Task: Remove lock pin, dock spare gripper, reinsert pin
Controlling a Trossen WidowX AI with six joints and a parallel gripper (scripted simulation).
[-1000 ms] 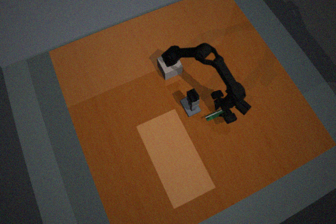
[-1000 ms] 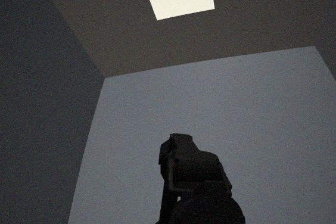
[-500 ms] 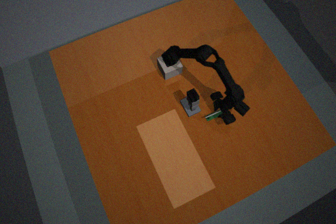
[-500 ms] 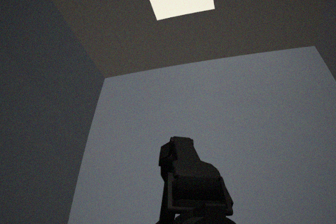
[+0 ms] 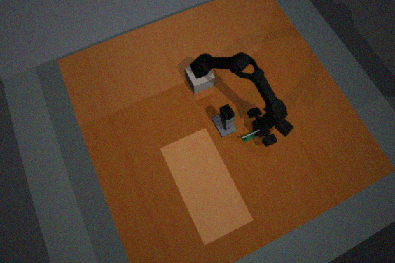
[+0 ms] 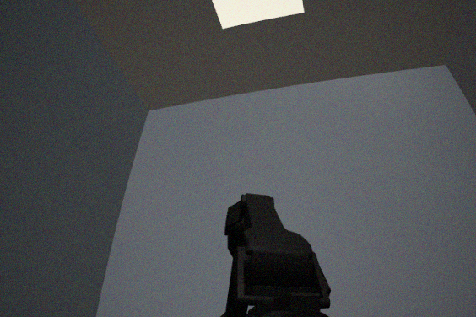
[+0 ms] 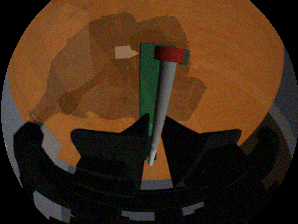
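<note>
My gripper tip is 1 cm to the right of the flat green strip and 1 cm below it. The rest, counted from my gripper tip: spare gripper (11 cm behind, 11 cm to the right, 11 cm above); grey mount (11 cm behind, 10 cm to the right, 4 cm above).
</note>
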